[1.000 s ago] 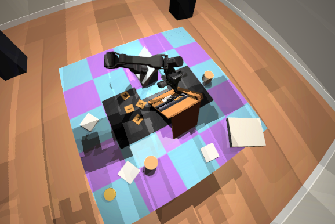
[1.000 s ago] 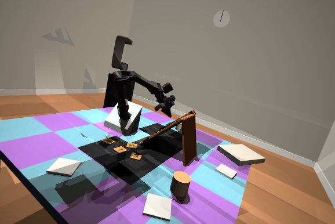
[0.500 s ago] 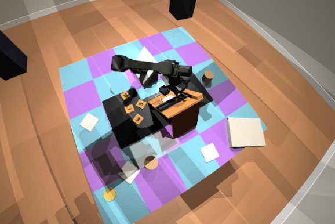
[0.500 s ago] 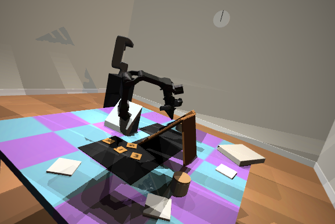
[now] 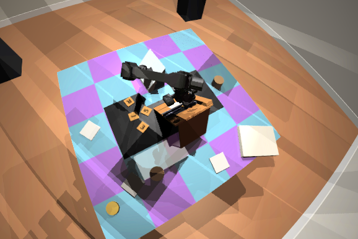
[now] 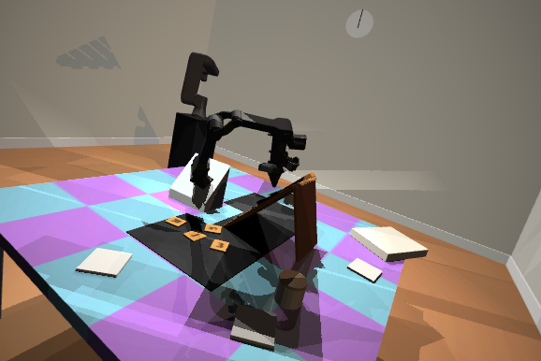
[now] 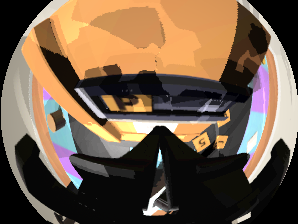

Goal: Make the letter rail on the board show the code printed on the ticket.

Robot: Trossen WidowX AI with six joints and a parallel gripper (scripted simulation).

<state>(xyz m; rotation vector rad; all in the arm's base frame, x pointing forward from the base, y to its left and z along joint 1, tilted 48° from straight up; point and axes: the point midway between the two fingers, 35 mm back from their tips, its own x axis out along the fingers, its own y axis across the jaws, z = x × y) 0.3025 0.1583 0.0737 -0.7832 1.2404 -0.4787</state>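
Right now the orange letter tile marked p is 2 cm ahead of my gripper tip, 4 cm to the left of it and 2 cm below it. Also, from my gripper tip: black mat (12 cm behind, 4 cm to the right, 20 cm below); letter tile (12 cm behind, 26 cm to the right, 19 cm below); white ticket (4 cm behind, 10 cm below).
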